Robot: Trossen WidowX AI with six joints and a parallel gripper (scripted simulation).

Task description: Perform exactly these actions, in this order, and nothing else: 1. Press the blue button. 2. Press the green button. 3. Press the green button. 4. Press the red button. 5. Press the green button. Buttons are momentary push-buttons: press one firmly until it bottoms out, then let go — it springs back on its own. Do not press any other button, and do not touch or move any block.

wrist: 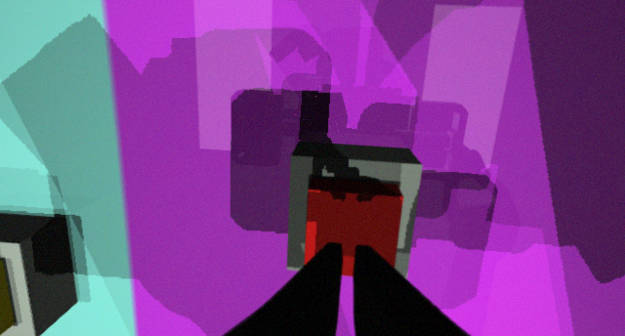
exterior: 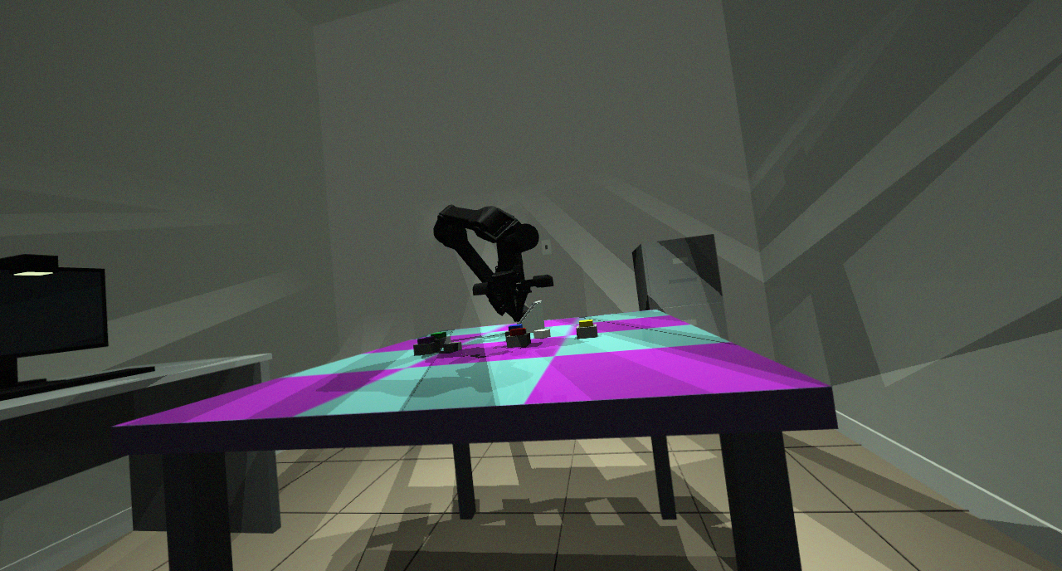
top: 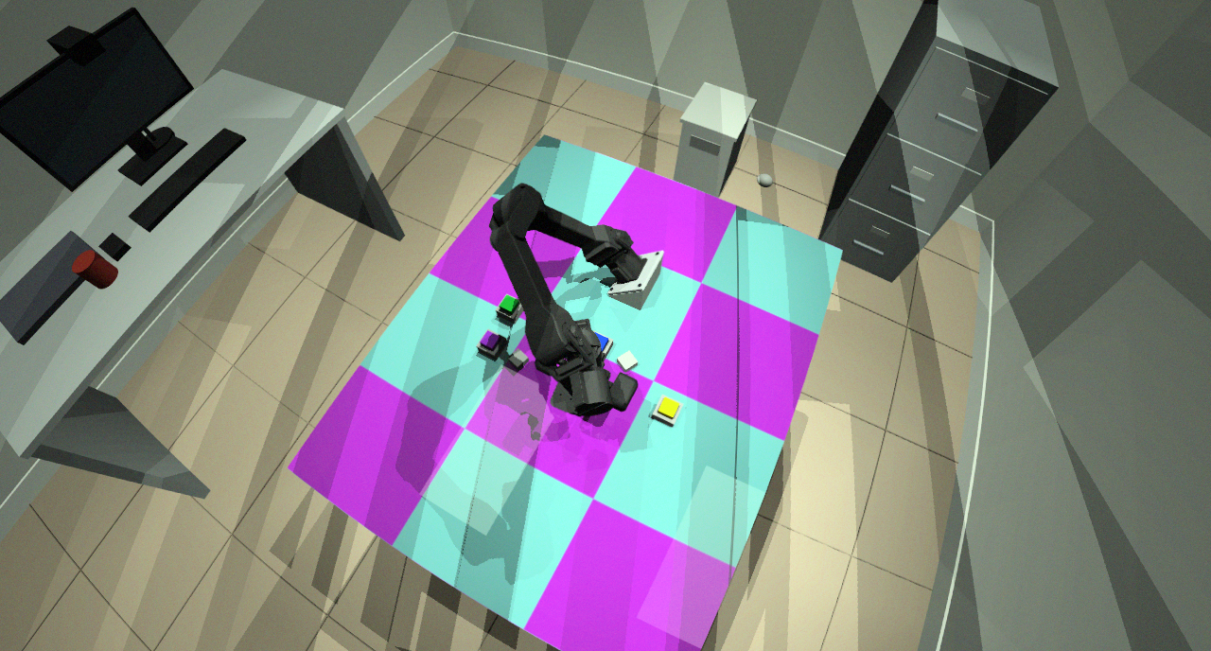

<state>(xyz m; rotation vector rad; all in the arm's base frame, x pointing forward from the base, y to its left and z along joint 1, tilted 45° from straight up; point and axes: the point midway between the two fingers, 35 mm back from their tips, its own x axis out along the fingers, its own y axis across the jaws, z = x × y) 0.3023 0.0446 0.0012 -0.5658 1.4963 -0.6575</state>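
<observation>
The red button lies 2 cm below my gripper tip. From my gripper tip the other things lie so: white block: 11 cm behind, 5 cm below, 4 cm to the left; then blue button: 11 cm behind, 3 cm to the right, 2 cm below; then yellow button: 16 cm to the left, 4 cm behind, 2 cm below.
</observation>
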